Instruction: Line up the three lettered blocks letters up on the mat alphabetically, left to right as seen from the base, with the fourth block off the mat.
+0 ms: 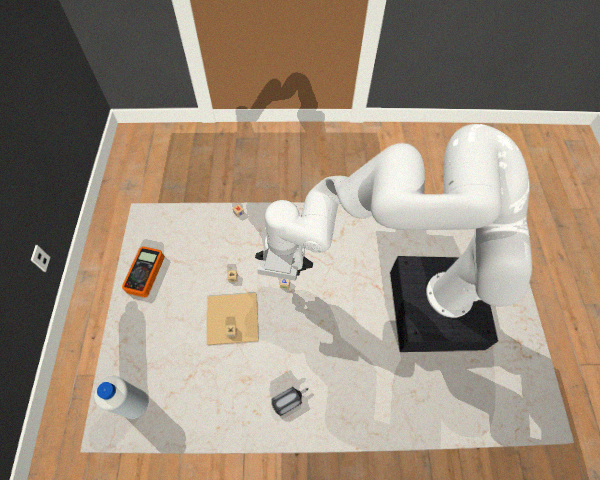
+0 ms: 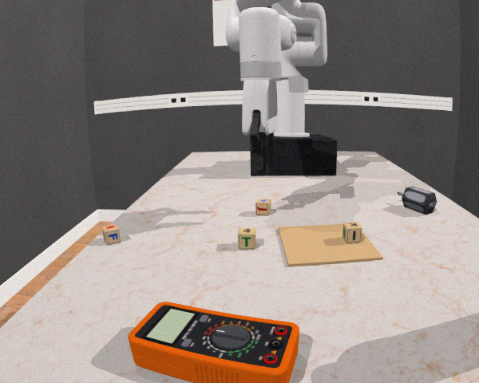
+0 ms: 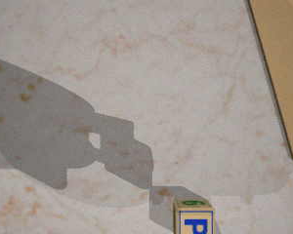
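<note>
My hand is 140 mm short of the tan mat, 100 mm to the right of it and 100 mm above it. The rest, counted from my hand: black plug adapter 320 mm to the left, 80 mm below, 20 mm behind; then orange multimeter 410 mm ahead, 80 mm below, 30 mm to the right.
</note>
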